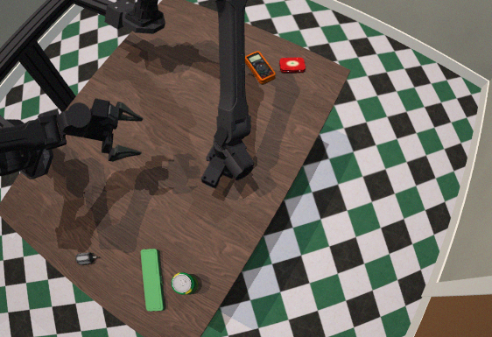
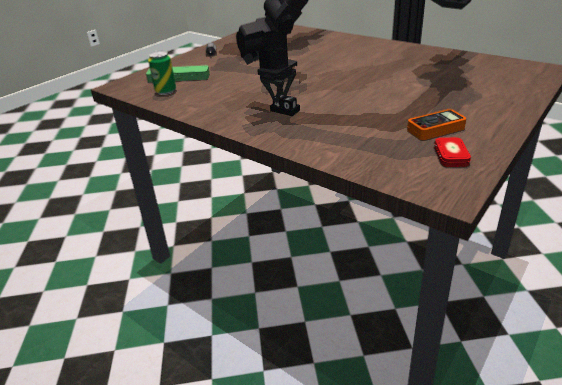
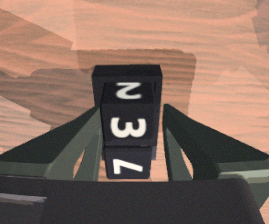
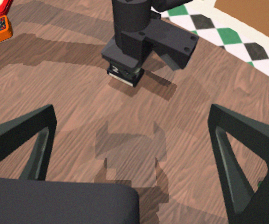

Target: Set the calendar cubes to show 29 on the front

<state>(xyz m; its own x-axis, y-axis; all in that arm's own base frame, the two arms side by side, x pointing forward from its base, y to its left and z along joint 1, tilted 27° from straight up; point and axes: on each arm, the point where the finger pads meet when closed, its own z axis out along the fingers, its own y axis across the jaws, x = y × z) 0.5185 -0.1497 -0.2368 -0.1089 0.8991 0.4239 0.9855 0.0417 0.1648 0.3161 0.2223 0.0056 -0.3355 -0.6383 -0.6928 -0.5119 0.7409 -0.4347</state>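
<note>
Now: the black calendar tray 2 cm to the left of my left hand and 3 cm below it. From my left hand the other things lie so: green case (1 cm behind, 44 cm to the right, 2 cm below); black cube (1 cm below); red box (47 cm to the left, 2 cm below).
</note>
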